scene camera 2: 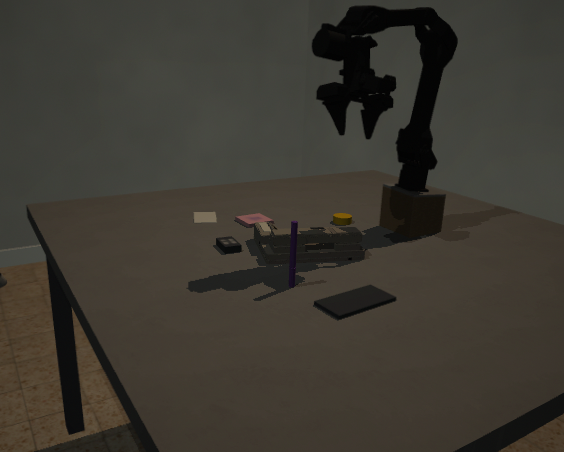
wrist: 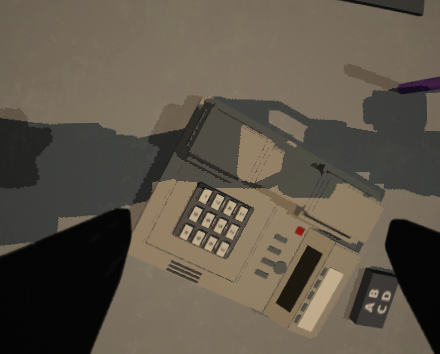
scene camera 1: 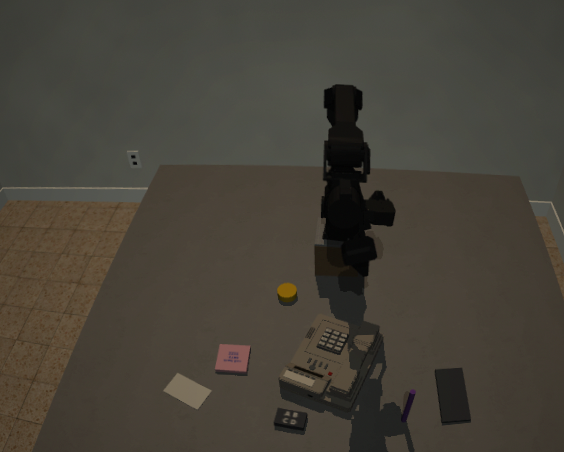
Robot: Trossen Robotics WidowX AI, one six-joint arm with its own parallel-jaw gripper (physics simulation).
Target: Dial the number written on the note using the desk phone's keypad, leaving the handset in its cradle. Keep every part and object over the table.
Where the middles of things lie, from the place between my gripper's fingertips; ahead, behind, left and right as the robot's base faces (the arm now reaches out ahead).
Right now my hand is 220 mm above the handset (wrist: 218,139), 90 mm short of it and 10 mm to the right of it. Also, from my hand: cream paper (scene camera 1: 191,393) 360 mm to the right, 260 mm below, 220 mm ahead; then keypad (wrist: 184,219) 240 mm below, 50 mm to the right, 30 mm ahead; then desk phone (scene camera 2: 313,252) 240 mm below, 80 mm ahead, 40 mm to the right.
